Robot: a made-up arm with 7 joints.
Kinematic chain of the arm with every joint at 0, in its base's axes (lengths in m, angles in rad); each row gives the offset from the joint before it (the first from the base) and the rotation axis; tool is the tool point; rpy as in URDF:
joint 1: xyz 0 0 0.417 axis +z
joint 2: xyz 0 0 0 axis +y
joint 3: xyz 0 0 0.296 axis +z
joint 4: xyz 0.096 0 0 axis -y
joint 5: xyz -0.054 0 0.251 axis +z
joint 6: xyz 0 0 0 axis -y
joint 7: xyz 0.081 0 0 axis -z
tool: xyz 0 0 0 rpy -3.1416 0 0
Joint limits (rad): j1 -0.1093..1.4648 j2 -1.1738..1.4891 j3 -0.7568..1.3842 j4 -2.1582..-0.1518 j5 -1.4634..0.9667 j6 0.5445..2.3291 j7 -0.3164..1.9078
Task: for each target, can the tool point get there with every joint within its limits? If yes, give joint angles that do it. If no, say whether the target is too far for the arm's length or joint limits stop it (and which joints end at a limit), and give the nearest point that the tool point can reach.
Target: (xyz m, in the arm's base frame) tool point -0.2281 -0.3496 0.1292
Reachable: no: joint limits stop it (at a limit: joint 1, joint 2, joint 3, joint 4) | nearest point 0.1165 -0.2706 0.1794 | short by 0.357 m
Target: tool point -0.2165 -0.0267 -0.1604
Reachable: no: joint limits stop it (at a limit: joint 1, joint 2, joint 4) | nearest point -0.1169 0.1850 0.0645 | short by 0.325 m
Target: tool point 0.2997 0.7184 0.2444
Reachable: no: too far | nearest point 0.2439 0.5847 0.2765 | short by 0.148 m
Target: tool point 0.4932 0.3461 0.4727
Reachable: yes | joints 0.2835 0.9961 0.6773 -0.8418 -0.2691 0.8931 0.0548
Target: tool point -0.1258 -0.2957 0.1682
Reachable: no: joint limits stop it (at a limit: joint 1, joint 2, joint 3, joint 4) | nearest point 0.1146 -0.2634 0.1852 | short by 0.243 m
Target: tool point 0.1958 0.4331 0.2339
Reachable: yes | joints 1.1355 0.9282 0.0118 -1.8074 0.3103 1.5720 0.5558
